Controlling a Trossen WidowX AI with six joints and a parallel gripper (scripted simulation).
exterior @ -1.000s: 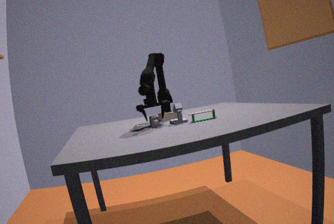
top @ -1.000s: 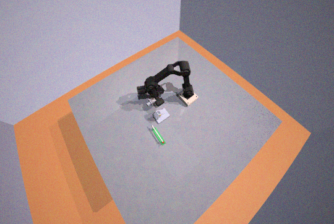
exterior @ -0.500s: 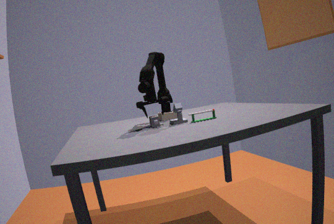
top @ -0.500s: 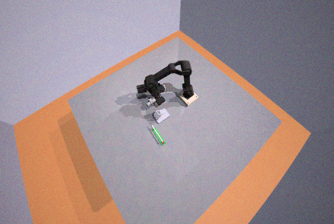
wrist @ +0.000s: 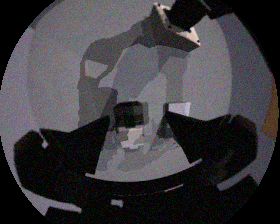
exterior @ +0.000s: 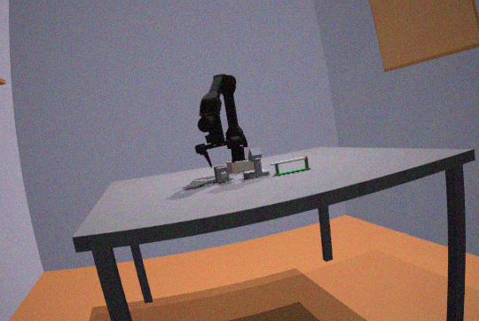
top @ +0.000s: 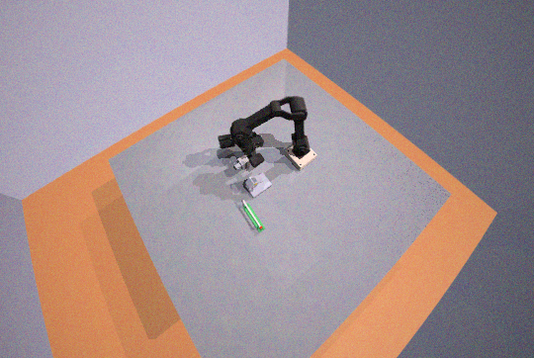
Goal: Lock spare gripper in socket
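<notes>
Now: gripper tip 40 mm short of the spare gripper, 20 mm to the left of it and 30 mm above it. Round my gripper tip: green bar-shaped rack 170 mm ahead, 230 mm to the left, 40 mm below; then grey socket mount 80 mm ahead, 120 mm to the left, 10 mm below.
</notes>
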